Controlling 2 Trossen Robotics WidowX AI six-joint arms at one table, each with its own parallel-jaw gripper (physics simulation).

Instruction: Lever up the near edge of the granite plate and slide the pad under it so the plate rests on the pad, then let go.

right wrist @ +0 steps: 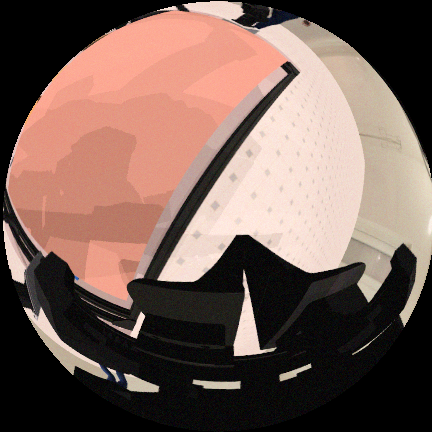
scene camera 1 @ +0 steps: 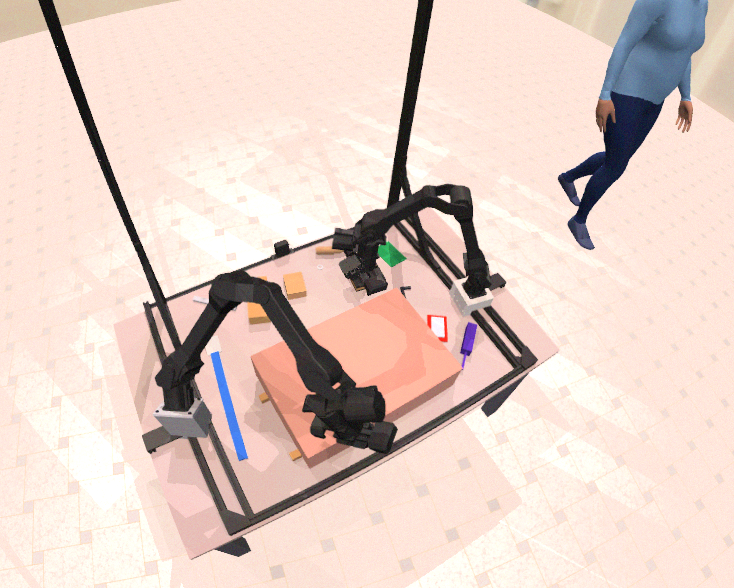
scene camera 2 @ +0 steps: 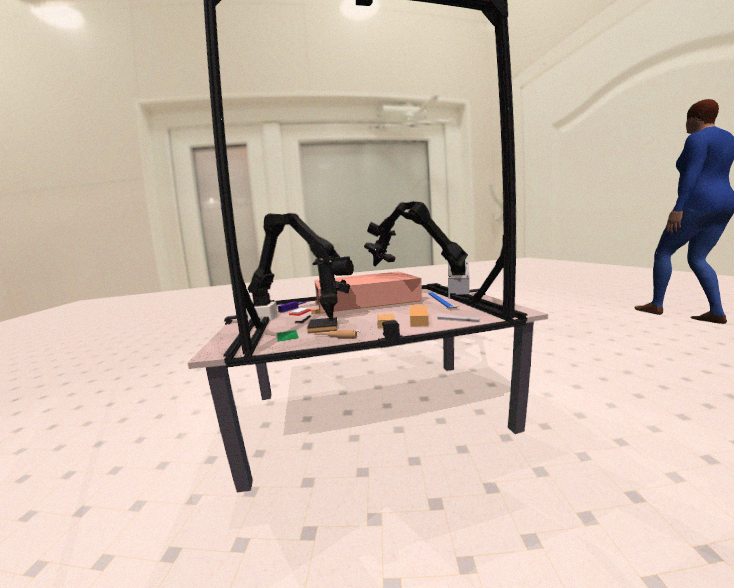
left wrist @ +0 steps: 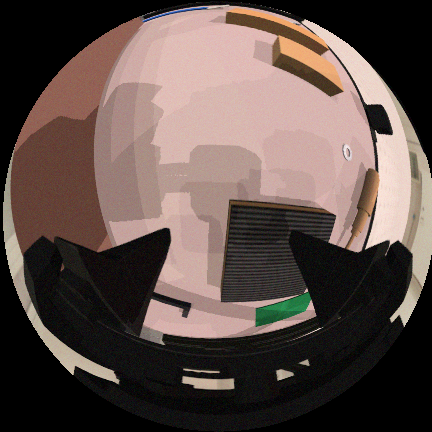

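Where they show: left gripper, fingertip midpoint: (scene camera 1: 362,284) (scene camera 2: 331,316) (left wrist: 232,235); right gripper, fingertip midpoint: (right wrist: 241,239) (scene camera 1: 366,445) (scene camera 2: 374,266); left arm's base, origin of the base link: (scene camera 1: 474,289) (scene camera 2: 261,304); right arm's base, origin of the base link: (scene camera 1: 178,405) (scene camera 2: 458,270).
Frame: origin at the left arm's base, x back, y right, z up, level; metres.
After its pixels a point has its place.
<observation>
The granite plate (scene camera 1: 367,349) @[z 0.057, x -0.414, y -0.127 m] (scene camera 2: 373,292) @[z 0.016, x -0.489, y -0.010 m] (left wrist: 55,90) (right wrist: 125,75) @[z 0.057, x -0.476, y -0.206 m] is a large salmon-pink block lying flat, with small wooden pieces (scene camera 1: 295,455) @[z -0.044, x -0.667, y -0.312 m] showing under its lower left side in scene camera 1. The pad (scene camera 2: 322,325) @[z -0.041, x -0.297, y 0.241 m] (left wrist: 265,255) @[z -0.041, x -0.302, y 0.177 m] is a square with black ribs on top and a brown edge. It lies flat apart from the plate and is mostly hidden by the left gripper in scene camera 1. My left gripper (scene camera 2: 330,315) @[z -0.037, x -0.319, y 0.147 m] (left wrist: 232,235) @[z -0.037, x -0.319, y 0.147 m] is open and empty, low by the pad, one finger covering part of it in the wrist view. My right gripper (scene camera 2: 378,262) @[z 0.094, x -0.513, y -0.379 m] (right wrist: 241,239) @[z 0.094, x -0.513, y -0.379 m] is shut and empty, above the plate.
Around the pad lie a green piece (scene camera 1: 390,253) @[z -0.061, x -0.171, y 0.264 m] (left wrist: 282,309) @[z -0.061, x -0.180, y 0.257 m], a screwdriver (scene camera 2: 343,334) @[z -0.046, x -0.377, y 0.340 m] (left wrist: 367,195) @[z -0.044, x -0.379, y 0.315 m] and a black L-shaped key (left wrist: 172,300) @[z -0.059, x -0.203, y 0.092 m]. Wooden blocks (scene camera 1: 294,284) (scene camera 2: 419,315), a blue bar (scene camera 1: 229,407) @[z -0.056, x -0.801, y -0.131 m], a red-edged card (scene camera 1: 430,329) @[z 0.058, x -0.229, y -0.123 m] and a purple tool (scene camera 1: 468,339) @[z -0.033, x -0.089, y -0.144 m] lie around the plate.
</observation>
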